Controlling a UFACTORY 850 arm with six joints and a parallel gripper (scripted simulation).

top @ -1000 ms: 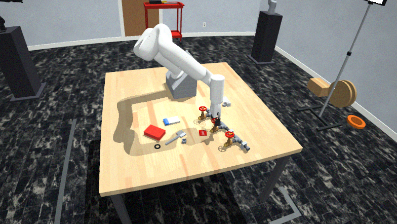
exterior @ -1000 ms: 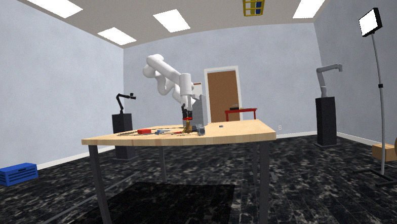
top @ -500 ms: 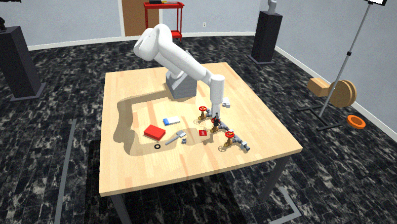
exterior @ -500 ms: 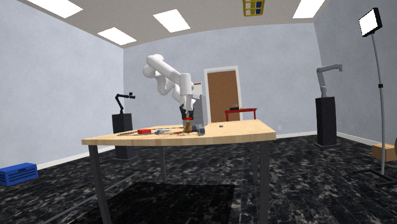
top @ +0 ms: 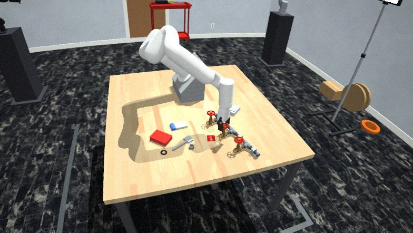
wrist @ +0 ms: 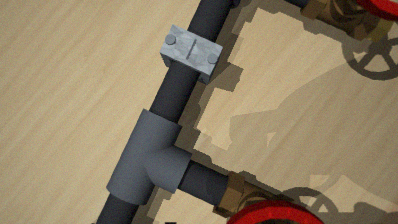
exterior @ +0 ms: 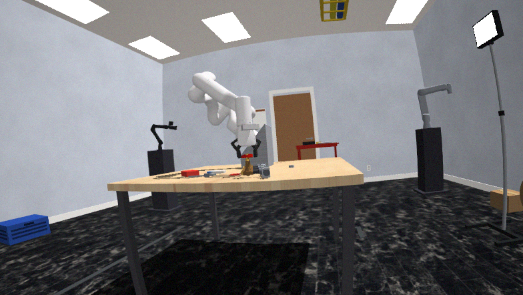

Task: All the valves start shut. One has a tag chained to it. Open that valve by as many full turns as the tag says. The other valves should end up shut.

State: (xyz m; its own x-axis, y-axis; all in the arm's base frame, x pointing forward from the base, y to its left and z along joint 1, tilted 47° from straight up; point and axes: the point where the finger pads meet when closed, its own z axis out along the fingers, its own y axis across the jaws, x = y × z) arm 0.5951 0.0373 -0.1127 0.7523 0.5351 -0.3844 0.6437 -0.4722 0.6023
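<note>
The red tag lies 90 mm below my hand, 80 mm to the right of it and 10 mm behind it. From my hand the other things lie so: grey cylinder (220 mm to the right, 90 mm below, 50 mm ahead); then grey tool (260 mm to the right, 90 mm below); then white card (260 mm to the right, 170 mm behind, 90 mm below).
</note>
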